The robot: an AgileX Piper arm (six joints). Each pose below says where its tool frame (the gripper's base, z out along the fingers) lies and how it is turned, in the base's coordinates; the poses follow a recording.
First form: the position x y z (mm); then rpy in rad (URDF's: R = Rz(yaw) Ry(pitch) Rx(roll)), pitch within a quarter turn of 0, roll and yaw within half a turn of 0.
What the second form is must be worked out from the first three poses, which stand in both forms.
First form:
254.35 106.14 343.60 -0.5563 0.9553 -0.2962
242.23 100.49 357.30 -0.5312 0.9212 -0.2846
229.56 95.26 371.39 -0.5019 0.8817 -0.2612
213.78 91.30 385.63 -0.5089 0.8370 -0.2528
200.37 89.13 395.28 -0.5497 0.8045 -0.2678
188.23 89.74 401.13 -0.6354 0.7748 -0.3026
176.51 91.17 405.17 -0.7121 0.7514 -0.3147
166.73 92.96 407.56 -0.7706 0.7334 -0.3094
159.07 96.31 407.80 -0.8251 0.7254 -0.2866
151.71 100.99 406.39 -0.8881 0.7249 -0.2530
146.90 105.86 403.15 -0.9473 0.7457 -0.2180
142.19 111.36 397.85 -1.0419 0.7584 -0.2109
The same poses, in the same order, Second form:
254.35 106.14 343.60 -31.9 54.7 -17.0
242.23 100.49 357.30 -30.4 52.8 -16.3
229.56 95.26 371.39 -28.8 50.5 -15.0
213.78 91.30 385.63 -29.2 48.0 -14.5
200.37 89.13 395.28 -31.5 46.1 -15.3
188.23 89.74 401.13 -36.4 44.4 -17.3
176.51 91.17 405.17 -40.8 43.1 -18.0
166.73 92.96 407.56 -44.2 42.0 -17.7
159.07 96.31 407.80 -47.3 41.6 -16.4
151.71 100.99 406.39 -50.9 41.5 -14.5
146.90 105.86 403.15 -54.3 42.7 -12.5
142.19 111.36 397.85 -59.7 43.5 -12.1

